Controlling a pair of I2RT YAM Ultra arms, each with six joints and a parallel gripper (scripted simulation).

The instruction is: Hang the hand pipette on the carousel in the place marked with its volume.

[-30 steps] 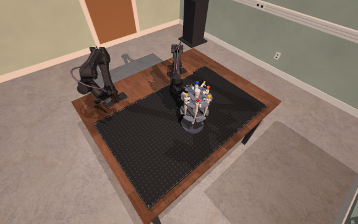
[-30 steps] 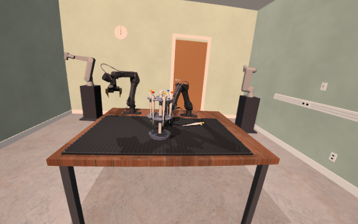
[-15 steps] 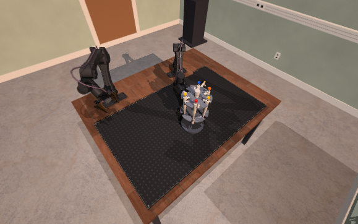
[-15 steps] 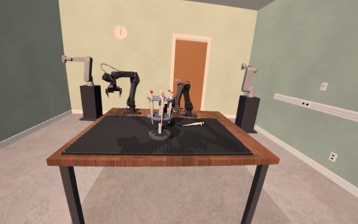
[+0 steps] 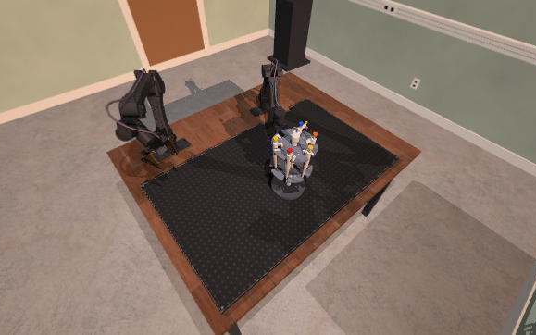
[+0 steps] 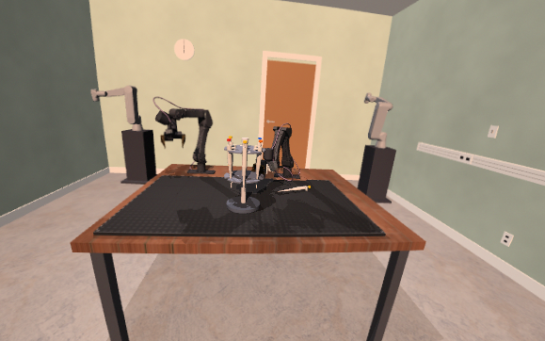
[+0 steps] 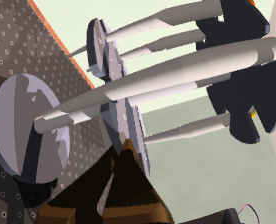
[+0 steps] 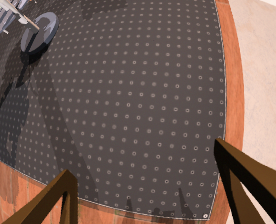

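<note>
My left gripper is now 27 cm to the right of the pipette, 16 cm past it and 15 cm above it.
</note>
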